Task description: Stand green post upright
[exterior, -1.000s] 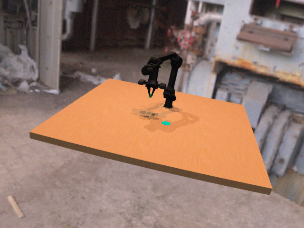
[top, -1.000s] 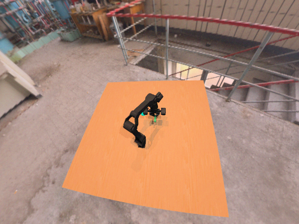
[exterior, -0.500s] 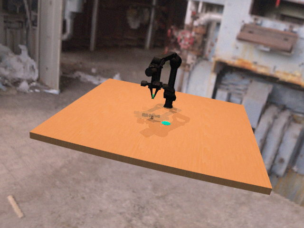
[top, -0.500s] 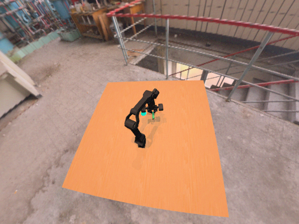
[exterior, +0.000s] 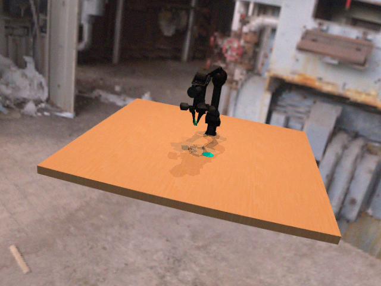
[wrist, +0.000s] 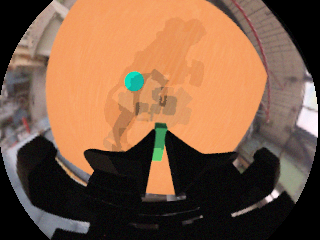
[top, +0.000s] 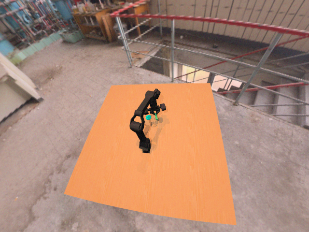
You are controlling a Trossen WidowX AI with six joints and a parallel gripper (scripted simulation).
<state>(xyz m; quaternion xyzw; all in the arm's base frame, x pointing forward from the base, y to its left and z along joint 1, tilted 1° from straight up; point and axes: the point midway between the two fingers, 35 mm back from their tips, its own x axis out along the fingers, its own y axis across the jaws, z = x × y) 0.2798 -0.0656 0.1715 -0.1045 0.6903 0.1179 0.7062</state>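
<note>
My gripper tip is 140 mm above the cyan circle, 100 mm to the right of it and 50 mm short of it. Also, from my gripper tip: green post 20 mm behind, 10 mm to the right.
</note>
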